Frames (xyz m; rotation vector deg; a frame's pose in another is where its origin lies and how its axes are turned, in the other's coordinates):
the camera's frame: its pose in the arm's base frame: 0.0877 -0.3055 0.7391 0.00 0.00 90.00
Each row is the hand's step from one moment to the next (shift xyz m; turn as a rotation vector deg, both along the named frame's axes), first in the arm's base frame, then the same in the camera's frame.
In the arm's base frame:
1: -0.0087 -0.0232 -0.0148 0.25 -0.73 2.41
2: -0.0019 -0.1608 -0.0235 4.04 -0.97 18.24
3: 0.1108 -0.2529 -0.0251 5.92 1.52 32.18
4: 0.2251 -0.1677 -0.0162 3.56 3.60 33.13
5: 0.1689 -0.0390 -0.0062 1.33 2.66 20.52
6: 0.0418 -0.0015 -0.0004 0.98 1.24 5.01
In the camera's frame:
1: -0.0232 0.0087 -0.0148 -0.73 -0.25 2.41
2: -0.1608 0.0019 -0.0235 -0.97 -4.04 18.24
3: -0.2529 -0.1108 -0.0251 1.52 -5.92 32.18
4: -0.1677 -0.2251 -0.0162 3.60 -3.56 33.13
5: -0.0390 -0.1689 -0.0062 2.66 -1.33 20.52
6: -0.0015 -0.0418 -0.0004 1.24 -0.98 5.01

